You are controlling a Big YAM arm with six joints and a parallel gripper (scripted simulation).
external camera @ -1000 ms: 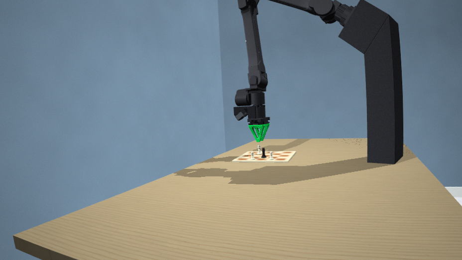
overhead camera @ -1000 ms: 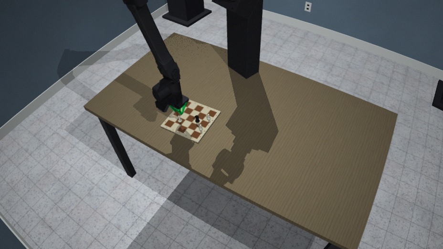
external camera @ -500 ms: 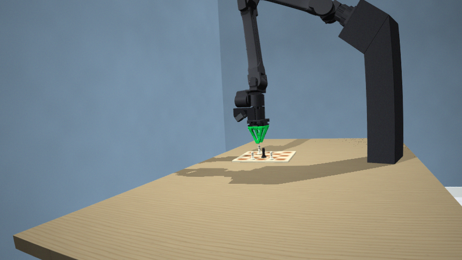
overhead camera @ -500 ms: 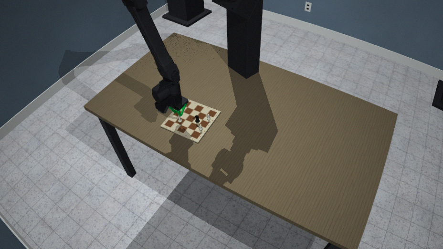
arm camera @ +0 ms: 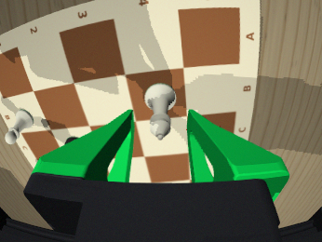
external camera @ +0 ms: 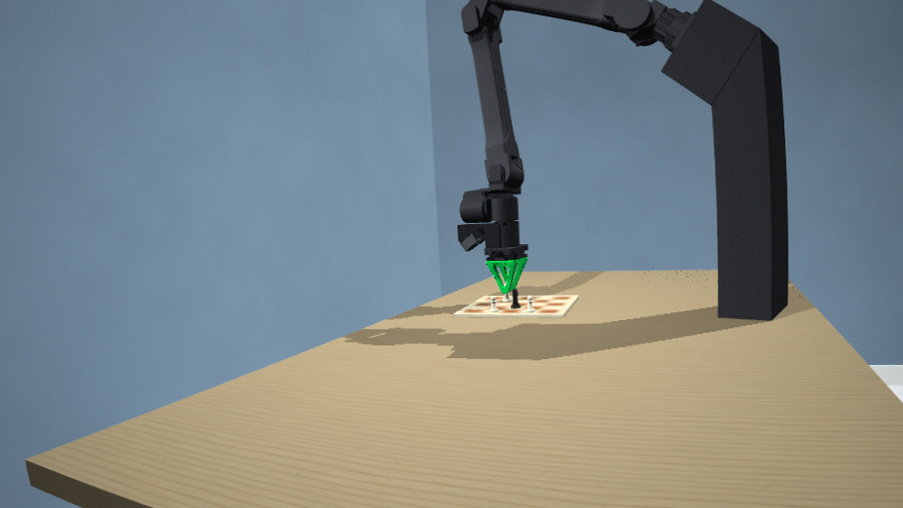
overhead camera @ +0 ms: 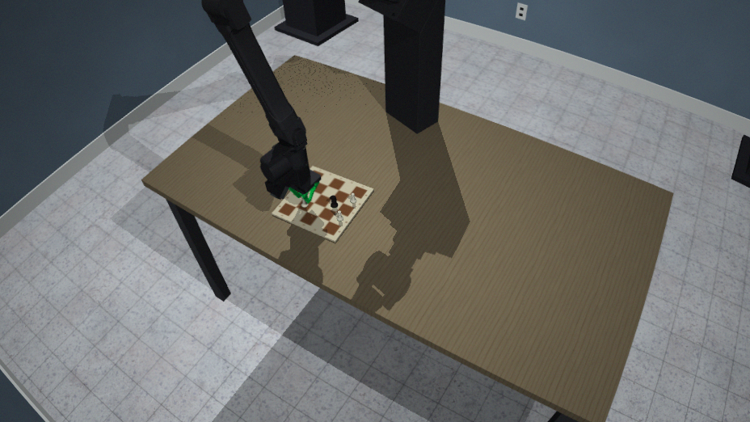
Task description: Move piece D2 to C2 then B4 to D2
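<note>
Now: hand 1 cm above the white pawn. Also, from my hand: black piece: 7 cm to the left, 5 cm behind, 1 cm below; then chessboard: 4 cm behind, 3 cm to the left, 3 cm below.
</note>
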